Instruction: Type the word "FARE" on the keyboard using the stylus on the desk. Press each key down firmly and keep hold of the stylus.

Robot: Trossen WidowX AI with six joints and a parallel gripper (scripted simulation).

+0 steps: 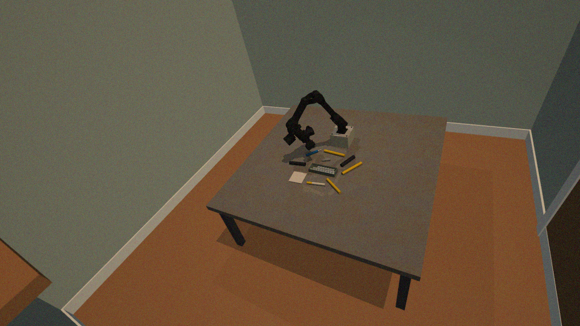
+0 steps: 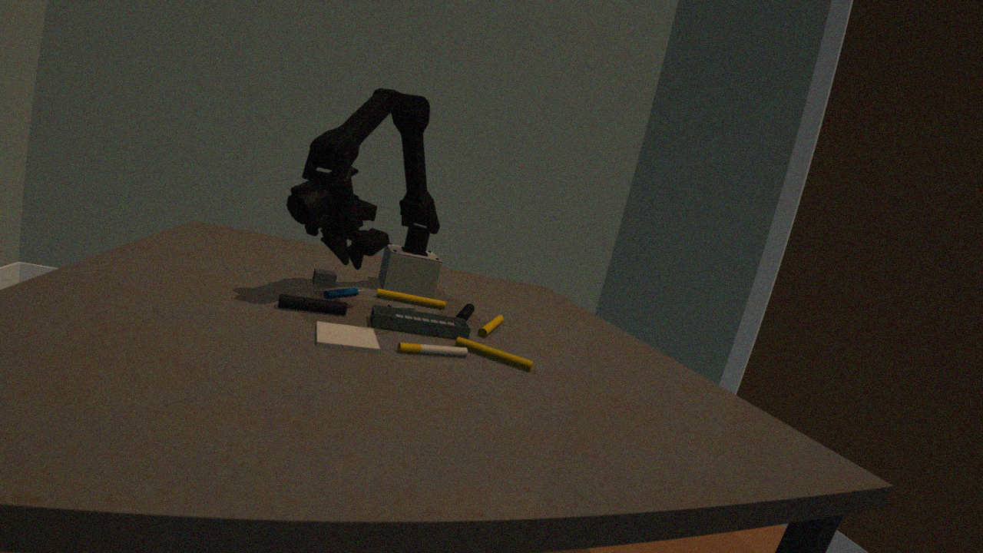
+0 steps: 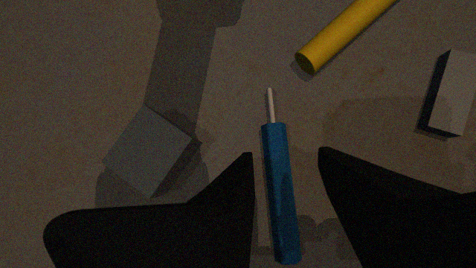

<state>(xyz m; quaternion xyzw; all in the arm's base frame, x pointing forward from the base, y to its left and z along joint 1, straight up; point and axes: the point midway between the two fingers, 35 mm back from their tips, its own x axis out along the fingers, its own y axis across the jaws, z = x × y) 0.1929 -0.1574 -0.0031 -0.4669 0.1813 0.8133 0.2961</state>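
The blue stylus lies 6 cm below my gripper tip, 1 cm to the left of it and 1 cm behind it. Round my gripper tip: white card: 27 cm ahead, 6 cm below, 1 cm to the left; white-and-yellow stick: 28 cm ahead, 14 cm to the left, 6 cm below.
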